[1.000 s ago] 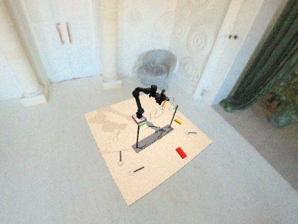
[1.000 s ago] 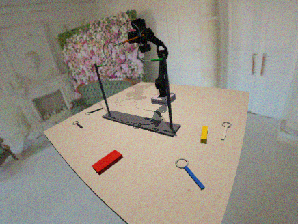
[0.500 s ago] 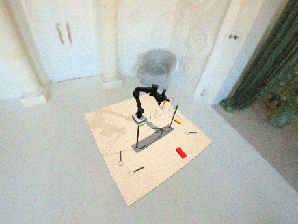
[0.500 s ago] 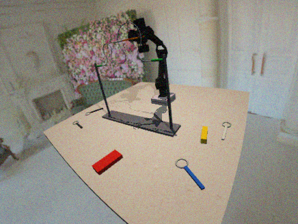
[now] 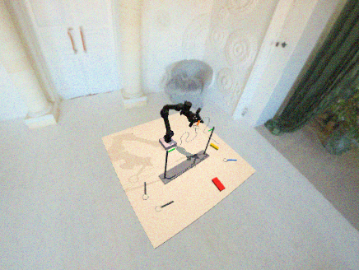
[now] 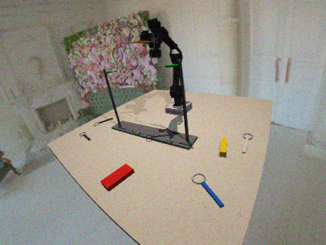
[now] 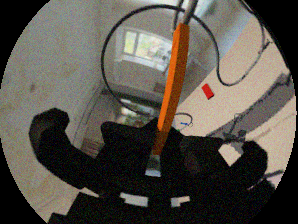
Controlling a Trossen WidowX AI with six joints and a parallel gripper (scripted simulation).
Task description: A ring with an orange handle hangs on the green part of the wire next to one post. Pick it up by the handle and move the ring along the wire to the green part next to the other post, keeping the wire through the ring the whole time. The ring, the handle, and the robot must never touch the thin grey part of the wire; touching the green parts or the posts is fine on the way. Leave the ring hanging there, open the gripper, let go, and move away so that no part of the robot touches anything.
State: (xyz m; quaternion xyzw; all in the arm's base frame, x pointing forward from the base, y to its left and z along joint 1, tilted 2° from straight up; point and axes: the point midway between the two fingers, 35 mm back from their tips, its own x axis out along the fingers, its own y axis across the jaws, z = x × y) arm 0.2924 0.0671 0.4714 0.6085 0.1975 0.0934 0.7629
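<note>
The orange-handled ring lies 9 cm to the right of my gripper tip and 2 cm above it. Round my gripper tip: red block (38 cm ahead, 4 cm to the right, 49 cm below); yellow block (5 cm ahead, 33 cm to the left, 49 cm below); blue-handled ring (28 cm ahead, 31 cm to the left, 50 cm below).
</note>
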